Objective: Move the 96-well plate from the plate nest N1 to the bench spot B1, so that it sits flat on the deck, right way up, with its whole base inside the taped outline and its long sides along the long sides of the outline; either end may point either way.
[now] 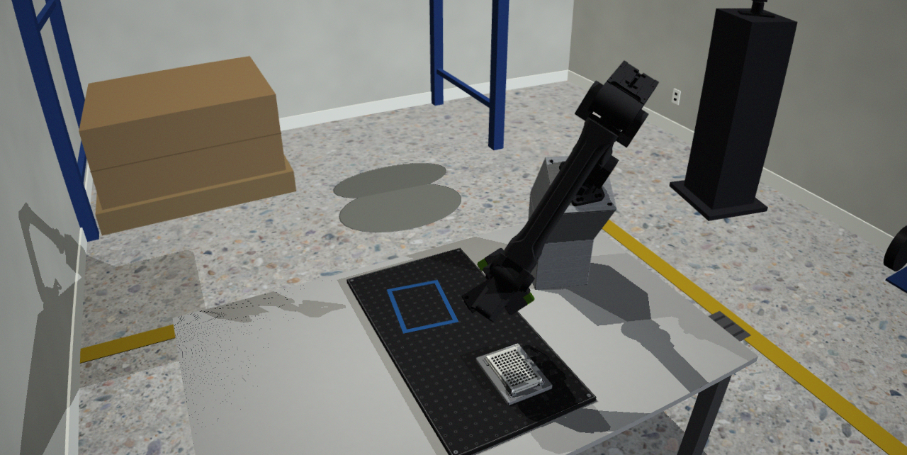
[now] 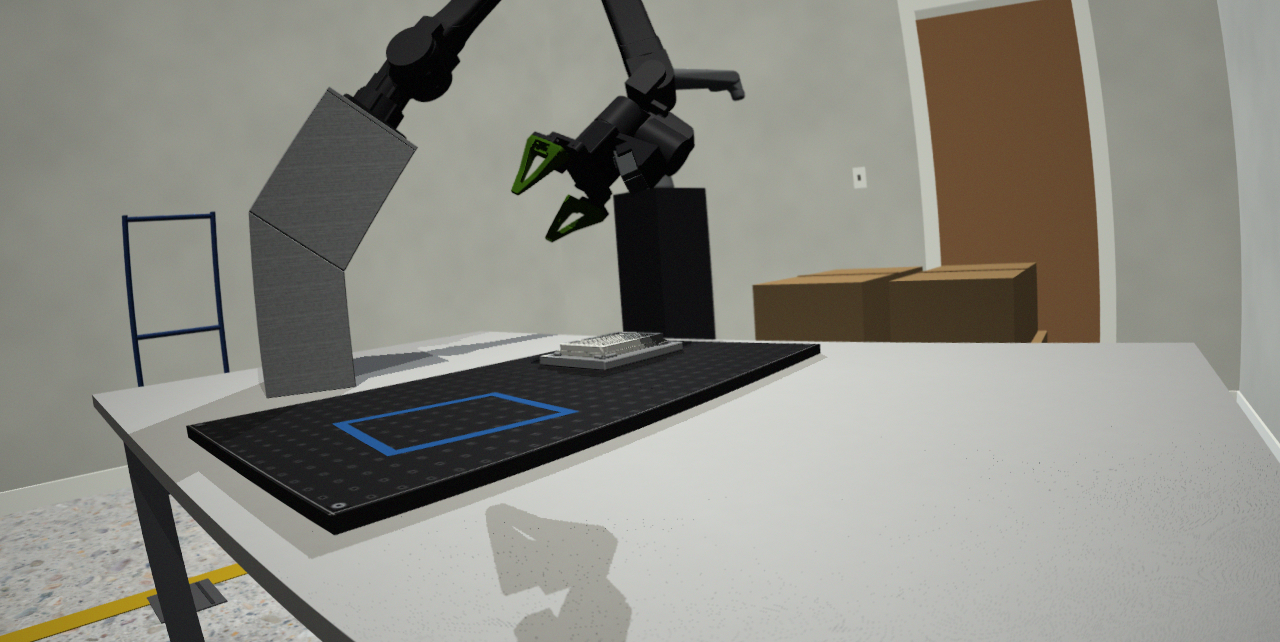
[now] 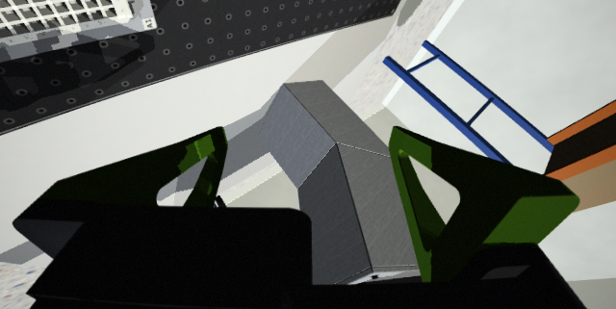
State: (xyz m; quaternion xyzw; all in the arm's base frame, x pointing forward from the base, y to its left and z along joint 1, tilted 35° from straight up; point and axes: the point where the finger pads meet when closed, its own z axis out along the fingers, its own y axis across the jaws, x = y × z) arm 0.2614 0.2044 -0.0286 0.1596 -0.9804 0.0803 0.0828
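The white 96-well plate is 18 cm below my hand and 10 cm to the left of it. The rest, counted from my hand: grey plate nest N1: 20 cm below, 10 cm to the left.
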